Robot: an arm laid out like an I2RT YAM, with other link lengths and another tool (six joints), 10 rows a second.
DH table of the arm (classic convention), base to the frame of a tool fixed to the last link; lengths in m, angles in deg. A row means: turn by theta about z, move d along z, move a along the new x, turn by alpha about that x. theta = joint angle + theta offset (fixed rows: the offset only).
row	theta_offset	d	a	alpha
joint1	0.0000	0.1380	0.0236	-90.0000
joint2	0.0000	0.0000	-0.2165	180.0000
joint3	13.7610	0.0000	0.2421	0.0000
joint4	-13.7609	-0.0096	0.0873	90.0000
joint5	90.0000	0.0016	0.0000	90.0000
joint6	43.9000	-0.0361	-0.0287	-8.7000
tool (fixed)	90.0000	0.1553	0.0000	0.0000
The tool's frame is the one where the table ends.
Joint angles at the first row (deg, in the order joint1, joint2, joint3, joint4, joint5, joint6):
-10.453, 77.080, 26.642, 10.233, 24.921, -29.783
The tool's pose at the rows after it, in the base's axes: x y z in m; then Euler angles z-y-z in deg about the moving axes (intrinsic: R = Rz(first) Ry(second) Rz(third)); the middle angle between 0 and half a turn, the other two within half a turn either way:
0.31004 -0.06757 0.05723 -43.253 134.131 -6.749
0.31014 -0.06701 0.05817 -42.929 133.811 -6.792
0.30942 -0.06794 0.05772 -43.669 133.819 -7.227
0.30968 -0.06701 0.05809 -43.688 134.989 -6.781
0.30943 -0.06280 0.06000 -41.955 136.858 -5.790
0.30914 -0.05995 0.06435 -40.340 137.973 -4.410
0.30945 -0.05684 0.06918 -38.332 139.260 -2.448
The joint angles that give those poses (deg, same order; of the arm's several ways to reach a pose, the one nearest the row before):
-10.459, 77.080, 26.541, 10.628, 25.213, -30.234
-10.369, 76.772, 26.324, 10.941, 25.137, -30.589
-10.371, 76.816, 26.345, 10.749, 25.638, -30.502
-10.370, 76.925, 27.379, 8.589, 25.303, -29.497
-10.339, 76.318, 28.571, 5.344, 23.510, -28.920
-10.415, 75.204, 29.480, 2.610, 22.083, -28.323
-10.539, 74.315, 30.692, -0.311, 20.394, -27.444

